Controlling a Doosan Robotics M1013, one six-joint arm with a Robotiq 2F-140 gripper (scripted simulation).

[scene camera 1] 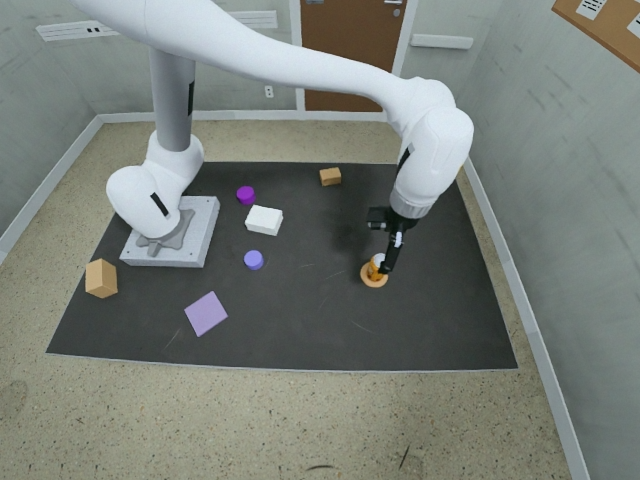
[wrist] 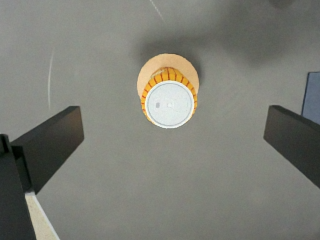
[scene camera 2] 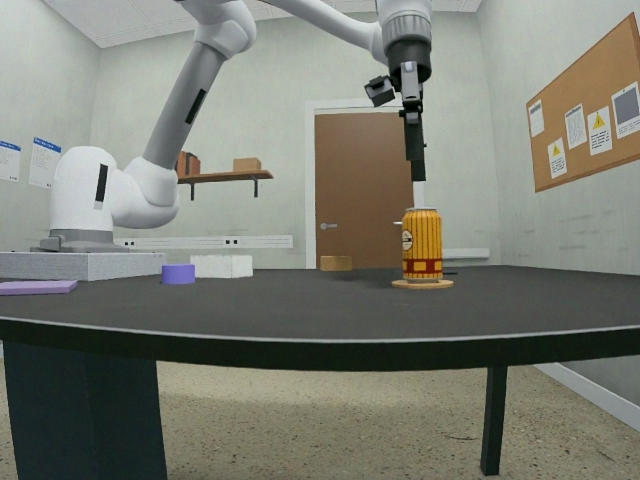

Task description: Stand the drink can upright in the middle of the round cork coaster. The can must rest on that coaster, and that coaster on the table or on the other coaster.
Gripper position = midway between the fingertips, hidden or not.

Observation:
In view: my gripper [scene camera 2: 417, 171] and a white block [scene camera 2: 215, 266].
The white block shows as well in scene camera 1 [scene camera 1: 265, 220]. My gripper is seen too in scene camera 1 [scene camera 1: 385, 250] and in the wrist view [wrist: 173, 122]. The wrist view misses the white block: it is out of frame.

